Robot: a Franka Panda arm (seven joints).
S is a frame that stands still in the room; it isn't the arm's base.
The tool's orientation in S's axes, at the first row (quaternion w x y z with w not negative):
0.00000 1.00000 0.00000 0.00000
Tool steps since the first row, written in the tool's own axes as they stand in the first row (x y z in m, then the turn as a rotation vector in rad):
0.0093 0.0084 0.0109 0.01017 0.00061 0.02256
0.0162 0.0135 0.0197 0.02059 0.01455 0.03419
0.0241 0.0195 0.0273 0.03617 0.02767 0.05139
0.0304 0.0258 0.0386 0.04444 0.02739 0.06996
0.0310 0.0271 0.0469 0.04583 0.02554 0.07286
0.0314 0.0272 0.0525 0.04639 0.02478 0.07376
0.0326 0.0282 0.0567 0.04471 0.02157 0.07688
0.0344 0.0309 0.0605 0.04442 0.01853 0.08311
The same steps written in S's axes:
0.0093 -0.0084 -0.0109 0.01017 -0.00061 -0.02256
0.0162 -0.0135 -0.0197 0.02059 -0.01455 -0.03419
0.0241 -0.0195 -0.0273 0.03617 -0.02767 -0.05139
0.0304 -0.0258 -0.0386 0.04444 -0.02739 -0.06996
0.0310 -0.0271 -0.0469 0.04583 -0.02554 -0.07286
0.0314 -0.0272 -0.0525 0.04639 -0.02478 -0.07376
0.0326 -0.0282 -0.0567 0.04471 -0.02157 -0.07688
0.0344 -0.0309 -0.0605 0.04442 -0.01853 -0.08311

